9 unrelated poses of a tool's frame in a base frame.
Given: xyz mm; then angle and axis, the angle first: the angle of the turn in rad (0 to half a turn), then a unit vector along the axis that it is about.
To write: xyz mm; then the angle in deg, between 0 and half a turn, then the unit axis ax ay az. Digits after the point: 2 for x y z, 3 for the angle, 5 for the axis.
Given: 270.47, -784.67, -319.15, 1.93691, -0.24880, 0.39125, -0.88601
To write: 270.47, -784.67, -319.15, 110.977, -0.24880, 0.39125, -0.88601
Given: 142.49, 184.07, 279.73, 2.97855, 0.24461, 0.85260, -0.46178
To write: 142.49, 184.07, 279.73, 170.658, 0.24461, 0.85260, -0.46178
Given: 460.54, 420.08, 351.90, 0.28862, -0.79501, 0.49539, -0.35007
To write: 460.54, 420.08, 351.90, 16.537, -0.79501, 0.49539, -0.35007
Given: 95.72, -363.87, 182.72, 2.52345, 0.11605, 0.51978, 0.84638
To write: 95.72, -363.87, 182.72, 144.583, 0.11605, 0.51978, 0.84638
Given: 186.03, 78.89, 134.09, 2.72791, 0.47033, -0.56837, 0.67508
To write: 186.03, 78.89, 134.09, 156.298, 0.47033, -0.56837, 0.67508
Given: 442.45, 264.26, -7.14, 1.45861, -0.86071, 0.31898, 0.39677
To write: 442.45, 264.26, -7.14, 83.572, -0.86071, 0.31898, 0.39677
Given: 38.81, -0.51, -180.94, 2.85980, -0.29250, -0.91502, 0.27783
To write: 38.81, -0.51, -180.94, 163.854, -0.29250, -0.91502, 0.27783
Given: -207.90, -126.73, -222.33, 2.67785, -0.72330, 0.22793, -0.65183
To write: -207.90, -126.73, -222.33, 153.430, -0.72330, 0.22793, -0.65183
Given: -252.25, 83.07, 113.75, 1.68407, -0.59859, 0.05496, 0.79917
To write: -252.25, 83.07, 113.75, 96.490, -0.59859, 0.05496, 0.79917
